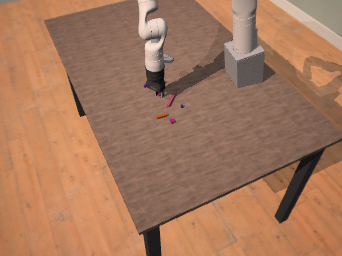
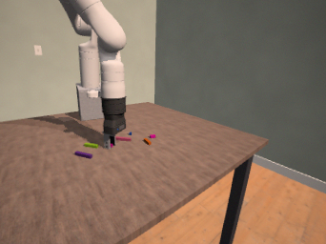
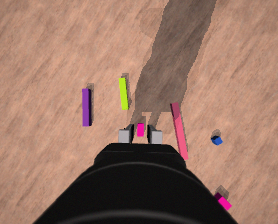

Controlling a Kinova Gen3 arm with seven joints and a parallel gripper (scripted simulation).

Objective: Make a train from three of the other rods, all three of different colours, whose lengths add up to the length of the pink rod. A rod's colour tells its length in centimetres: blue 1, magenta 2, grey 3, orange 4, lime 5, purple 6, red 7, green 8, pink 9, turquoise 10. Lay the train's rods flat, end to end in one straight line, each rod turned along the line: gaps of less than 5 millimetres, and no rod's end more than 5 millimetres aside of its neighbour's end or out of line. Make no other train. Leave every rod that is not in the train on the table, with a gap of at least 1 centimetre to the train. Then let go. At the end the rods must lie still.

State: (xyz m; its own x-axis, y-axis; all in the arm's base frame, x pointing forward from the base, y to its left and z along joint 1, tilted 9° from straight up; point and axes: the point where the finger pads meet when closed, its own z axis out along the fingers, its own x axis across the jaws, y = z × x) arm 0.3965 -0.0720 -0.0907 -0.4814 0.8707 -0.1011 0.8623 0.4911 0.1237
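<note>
Right now the blue rod is 110 mm to the left of my hand, 50 mm behind it and 10 mm below it. Also, from my hand: purple rod (90 mm to the right, 10 mm below, 10 mm ahead); then pink rod (50 mm to the left, 30 mm behind, 10 mm below); then lime rod (50 mm to the right, 40 mm behind, 10 mm below).
</note>
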